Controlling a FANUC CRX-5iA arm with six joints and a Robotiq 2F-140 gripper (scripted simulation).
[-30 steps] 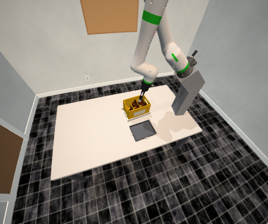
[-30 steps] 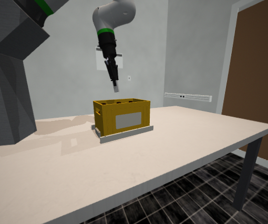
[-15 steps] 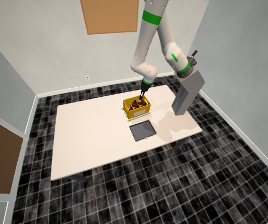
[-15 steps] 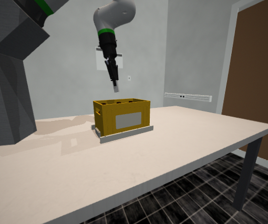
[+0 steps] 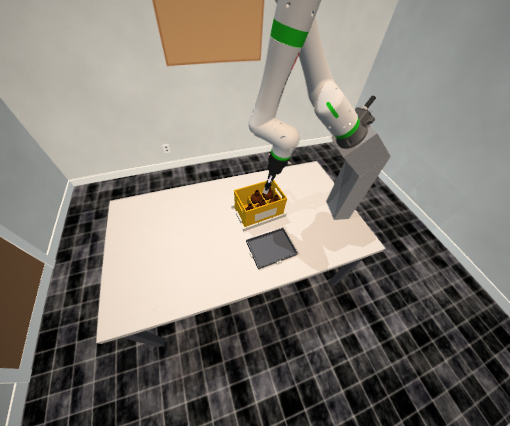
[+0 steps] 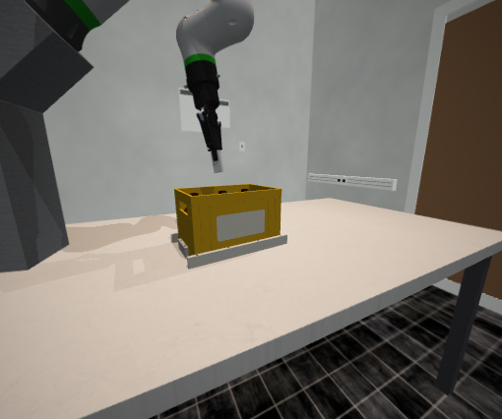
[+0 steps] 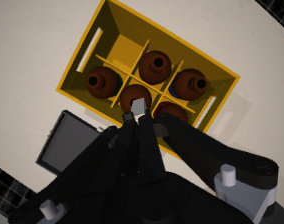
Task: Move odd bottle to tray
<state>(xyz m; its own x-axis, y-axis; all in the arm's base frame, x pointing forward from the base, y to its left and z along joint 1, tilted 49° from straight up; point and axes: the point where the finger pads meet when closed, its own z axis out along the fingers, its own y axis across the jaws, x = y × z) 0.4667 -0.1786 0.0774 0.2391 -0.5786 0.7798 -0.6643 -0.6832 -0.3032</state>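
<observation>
The brown bottle is 170 mm below my hand and 10 mm ahead of it. The rest, counted from my hand: crate: 170 mm below, 50 mm to the right; then dark grey tray: 240 mm below, 210 mm to the left, 120 mm ahead.
</observation>
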